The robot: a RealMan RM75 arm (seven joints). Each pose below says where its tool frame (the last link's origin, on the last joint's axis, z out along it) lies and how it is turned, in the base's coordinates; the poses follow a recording.
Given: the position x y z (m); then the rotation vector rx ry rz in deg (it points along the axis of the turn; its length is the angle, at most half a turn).
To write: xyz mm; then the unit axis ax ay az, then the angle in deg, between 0 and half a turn. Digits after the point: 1 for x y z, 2 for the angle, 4 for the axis.
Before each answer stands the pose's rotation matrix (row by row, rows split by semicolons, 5 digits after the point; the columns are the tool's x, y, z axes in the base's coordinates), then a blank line. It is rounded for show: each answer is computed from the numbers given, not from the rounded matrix.
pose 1, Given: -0.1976 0.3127 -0.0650 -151.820 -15.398 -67.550
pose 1, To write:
0.65978 0.25756 0.70594; 0.07382 -0.95710 0.28020; 0.74782 -0.13276 -0.65049

-197.6 312.7 -65.0 -0.9097 -0.0923 -0.4048 166.88
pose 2, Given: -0.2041 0.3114 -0.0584 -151.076 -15.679 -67.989
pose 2, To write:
0.65332 0.26468 0.70931; 0.07268 -0.95450 0.28923; 0.75359 -0.13741 -0.64283

-204.1 311.4 -58.4 -0.9079 -0.0942 -0.4086 166.41
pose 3, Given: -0.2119 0.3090 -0.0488 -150.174 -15.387 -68.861
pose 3, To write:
0.64376 0.26628 0.71741; 0.06441 -0.95303 0.29594; 0.76252 -0.14430 -0.63067

-211.9 309.0 -48.8 -0.9051 -0.0927 -0.4150 165.92
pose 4, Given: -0.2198 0.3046 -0.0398 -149.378 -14.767 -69.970
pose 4, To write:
0.63295 0.26330 0.72804; 0.05335 -0.95299 0.29828; 0.77235 -0.14995 -0.61724

-219.8 304.6 -39.8 -0.9020 -0.0892 -0.4225 165.61
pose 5, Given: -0.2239 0.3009 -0.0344 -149.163 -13.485 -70.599
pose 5, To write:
0.62907 0.25063 0.73584; 0.03822 -0.95543 0.29275; 0.77641 -0.15603 -0.61061

-223.9 300.9 -34.4 -0.9009 -0.0814 -0.4264 165.58
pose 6, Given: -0.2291 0.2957 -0.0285 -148.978 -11.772 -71.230
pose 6, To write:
0.62565 0.23332 0.74439; 0.01859 -0.95841 0.28478; 0.77988 -0.16434 -0.60397

-229.1 295.7 -28.5 -0.8999 -0.0711 -0.4303 165.55
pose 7, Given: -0.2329 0.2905 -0.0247 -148.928 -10.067 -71.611
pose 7, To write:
0.62444 0.21556 0.75074; -0.00022 -0.96112 0.27614; 0.78107 -0.17260 -0.60012

-232.9 290.5 -24.7 -0.8996 -0.0608 -0.4325 165.56
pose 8, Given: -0.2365 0.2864 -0.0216 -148.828 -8.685 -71.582
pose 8, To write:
0.62593 0.20228 0.75319; -0.01629 -0.96218 0.27194; 0.77971 -0.18249 -0.59896

-236.5 286.4 -21.6 -0.8999 -0.0525 -0.4328 165.38
